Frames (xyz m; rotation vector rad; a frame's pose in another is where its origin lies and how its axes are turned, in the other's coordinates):
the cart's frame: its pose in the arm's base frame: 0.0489 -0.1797 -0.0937 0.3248 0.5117 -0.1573
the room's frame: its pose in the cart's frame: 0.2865 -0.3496 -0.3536 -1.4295 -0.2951 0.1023
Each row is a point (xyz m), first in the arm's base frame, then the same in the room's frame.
Working: the arm's base frame: its pose in the room's frame: -0.1932 -0.3061 0.6499 1.0549 -0.2152 -0.2730

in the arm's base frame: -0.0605 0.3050 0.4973
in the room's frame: -0.3653 -0.5548 1.1524
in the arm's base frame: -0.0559 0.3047 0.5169
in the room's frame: -0.3669 -0.5726 1.1617
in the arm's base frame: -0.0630 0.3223 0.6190
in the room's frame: -0.4025 -0.6463 1.2256
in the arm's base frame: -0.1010 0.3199 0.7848
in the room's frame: -0.4890 -0.7718 1.3010
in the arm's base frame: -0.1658 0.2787 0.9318
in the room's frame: -0.5998 -0.8913 1.3323
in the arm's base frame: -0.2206 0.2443 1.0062
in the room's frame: -0.6782 -0.9510 1.3352
